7 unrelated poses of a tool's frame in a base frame.
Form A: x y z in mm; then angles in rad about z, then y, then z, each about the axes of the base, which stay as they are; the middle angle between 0 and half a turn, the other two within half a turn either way.
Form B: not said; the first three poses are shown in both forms.
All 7 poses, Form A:
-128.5 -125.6 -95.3 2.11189 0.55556 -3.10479
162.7 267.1 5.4 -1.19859 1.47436 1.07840
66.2 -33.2 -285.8 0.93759 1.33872 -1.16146
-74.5 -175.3 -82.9 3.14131 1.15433 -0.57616
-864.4 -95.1 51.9 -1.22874 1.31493 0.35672
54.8 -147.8 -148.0 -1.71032 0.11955 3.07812
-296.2 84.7 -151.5 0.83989 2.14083 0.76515
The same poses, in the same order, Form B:
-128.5 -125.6 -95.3 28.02 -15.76 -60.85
162.7 267.1 5.4 -84.07 21.22 -26.06
66.2 -33.2 -285.8 73.66 35.16 13.87
-74.5 -175.3 -82.9 0.04 -66.14 146.95
-864.4 -95.1 51.9 -74.48 18.94 -64.41
54.8 -147.8 -148.0 -6.78 -0.95 78.43
-296.2 84.7 -151.5 130.73 34.19 159.66

